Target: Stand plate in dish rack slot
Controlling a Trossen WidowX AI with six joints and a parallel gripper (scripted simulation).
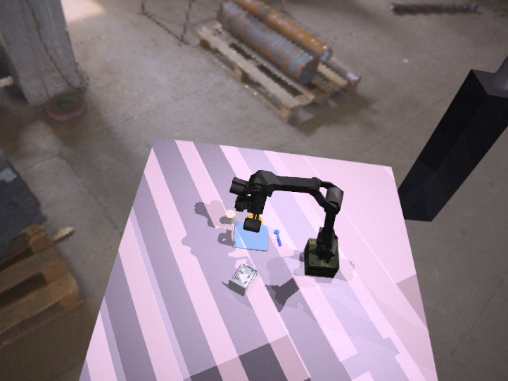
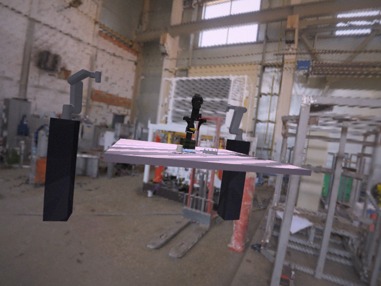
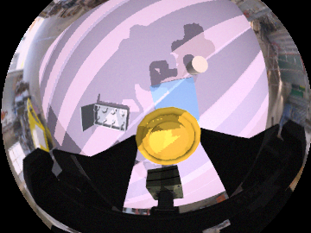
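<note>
My gripper tip is now 2 cm short of the grey dish rack, 17 cm to the right of it and 15 cm above it. Round my gripper tip: yellow plate 1 cm above; white cup 9 cm ahead, 12 cm to the right, 15 cm below; blue spoon 13 cm behind, 6 cm to the right, 17 cm below.
</note>
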